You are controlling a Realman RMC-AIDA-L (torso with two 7-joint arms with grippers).
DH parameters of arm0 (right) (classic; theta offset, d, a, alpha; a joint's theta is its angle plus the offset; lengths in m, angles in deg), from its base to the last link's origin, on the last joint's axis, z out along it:
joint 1: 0 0.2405 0 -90
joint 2: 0 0 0 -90
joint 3: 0 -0.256 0 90
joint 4: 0 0 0 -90
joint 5: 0 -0.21 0 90
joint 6: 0 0 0 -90
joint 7: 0 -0.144 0 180
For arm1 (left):
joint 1: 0 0.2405 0 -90
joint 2: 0 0 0 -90
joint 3: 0 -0.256 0 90
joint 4: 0 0 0 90
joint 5: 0 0.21 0 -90
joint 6: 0 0 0 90
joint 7: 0 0.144 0 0
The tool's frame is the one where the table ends.
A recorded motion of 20 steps. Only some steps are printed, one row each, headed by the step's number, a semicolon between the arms.
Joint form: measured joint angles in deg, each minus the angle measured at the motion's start. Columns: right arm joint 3, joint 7, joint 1, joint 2, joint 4, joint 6, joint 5; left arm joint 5, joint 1, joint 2, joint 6, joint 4, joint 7, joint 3.
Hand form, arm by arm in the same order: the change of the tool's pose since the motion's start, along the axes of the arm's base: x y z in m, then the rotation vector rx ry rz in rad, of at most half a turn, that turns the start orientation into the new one. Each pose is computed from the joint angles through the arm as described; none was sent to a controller.
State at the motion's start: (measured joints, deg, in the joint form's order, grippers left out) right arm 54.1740 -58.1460 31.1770 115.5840 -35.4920 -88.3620 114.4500; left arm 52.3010 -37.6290 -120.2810 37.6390 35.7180 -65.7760 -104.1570
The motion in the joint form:
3: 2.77 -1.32 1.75 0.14 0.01 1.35 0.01; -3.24 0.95 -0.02 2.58 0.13 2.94 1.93
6: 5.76 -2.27 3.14 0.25 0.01 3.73 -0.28; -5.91 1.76 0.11 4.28 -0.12 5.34 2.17
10: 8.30 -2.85 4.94 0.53 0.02 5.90 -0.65; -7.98 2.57 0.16 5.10 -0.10 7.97 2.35
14: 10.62 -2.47 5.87 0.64 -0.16 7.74 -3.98; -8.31 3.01 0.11 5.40 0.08 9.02 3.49
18: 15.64 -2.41 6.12 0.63 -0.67 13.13 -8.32; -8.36 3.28 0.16 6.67 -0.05 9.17 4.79
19: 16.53 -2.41 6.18 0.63 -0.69 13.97 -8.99; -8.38 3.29 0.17 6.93 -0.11 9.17 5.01
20: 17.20 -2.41 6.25 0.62 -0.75 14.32 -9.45; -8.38 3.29 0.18 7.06 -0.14 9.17 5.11
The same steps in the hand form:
3: -0.0095 0.0063 -0.0070 -0.0252 -0.0294 0.0223; 0.0017 0.0011 0.0088 0.0260 -0.0623 -0.0065
6: -0.0164 0.0130 -0.0141 -0.0318 -0.0663 0.0415; -0.0004 -0.0007 0.0128 0.0394 -0.0928 -0.0135
10: -0.0268 0.0209 -0.0212 -0.0331 -0.0947 0.0725; -0.0027 -0.0017 0.0161 0.0622 -0.1066 -0.0231
14: -0.0390 0.0282 -0.0246 -0.0082 -0.0761 0.0998; -0.0042 0.0000 0.0203 0.0839 -0.1156 -0.0226
18: -0.0465 0.0374 -0.0318 0.0440 -0.0907 0.1137; -0.0051 0.0009 0.0249 0.0922 -0.1361 -0.0217
19: -0.0476 0.0385 -0.0333 0.0499 -0.0936 0.1158; -0.0051 0.0011 0.0257 0.0929 -0.1401 -0.0218
20: -0.0489 0.0388 -0.0344 0.0503 -0.0946 0.1201; -0.0051 0.0012 0.0260 0.0932 -0.1418 -0.0221

